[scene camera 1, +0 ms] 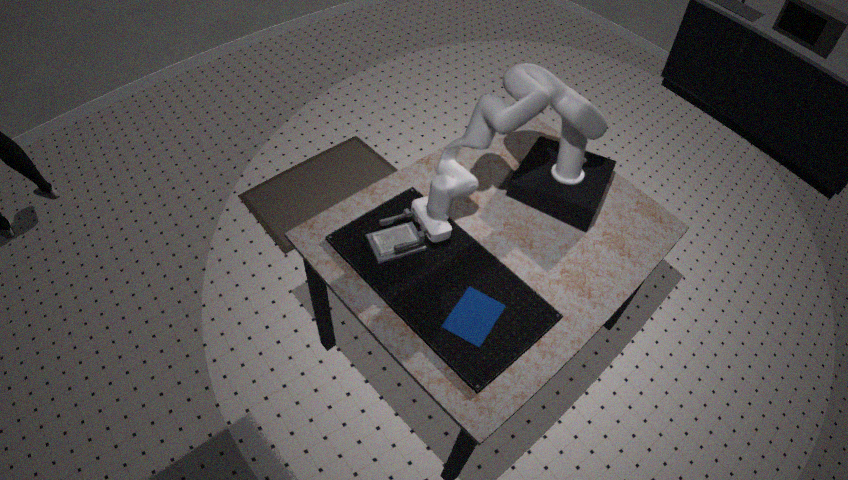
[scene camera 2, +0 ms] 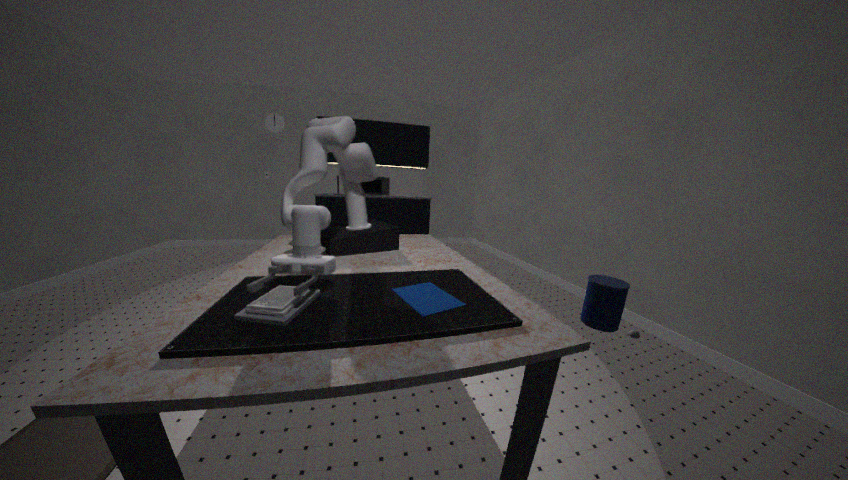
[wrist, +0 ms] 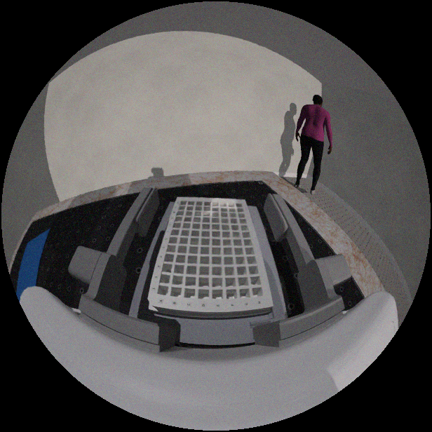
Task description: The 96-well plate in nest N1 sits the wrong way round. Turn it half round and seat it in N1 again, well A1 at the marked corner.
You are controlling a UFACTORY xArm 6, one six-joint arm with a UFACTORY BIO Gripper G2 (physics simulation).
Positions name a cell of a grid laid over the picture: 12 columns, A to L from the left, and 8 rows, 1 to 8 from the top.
Labels:
The gripper shows in scene camera 1 (F4), in scene camera 2 (D5) and in the wrist view (F4). A white 96-well plate shows in scene camera 1 (F5), in scene camera 2 (D6) and in the wrist view (F5).

